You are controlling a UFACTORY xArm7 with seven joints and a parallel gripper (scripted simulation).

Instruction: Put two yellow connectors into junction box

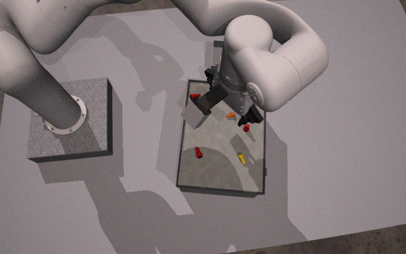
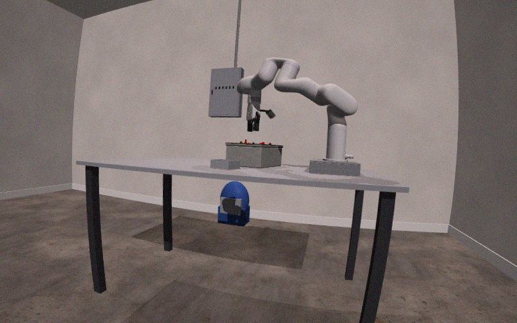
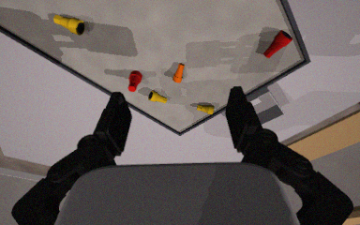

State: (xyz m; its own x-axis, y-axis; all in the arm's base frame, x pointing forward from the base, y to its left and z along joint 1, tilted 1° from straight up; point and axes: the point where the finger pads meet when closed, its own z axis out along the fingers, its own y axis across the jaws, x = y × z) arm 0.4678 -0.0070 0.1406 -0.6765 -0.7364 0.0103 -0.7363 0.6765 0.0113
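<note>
My hand is 1 cm short of the orange connector, 1 cm to the right of it and 8 cm above it. From my hand the other things lie so: tool case (4 cm to the right, 12 cm below).
</note>
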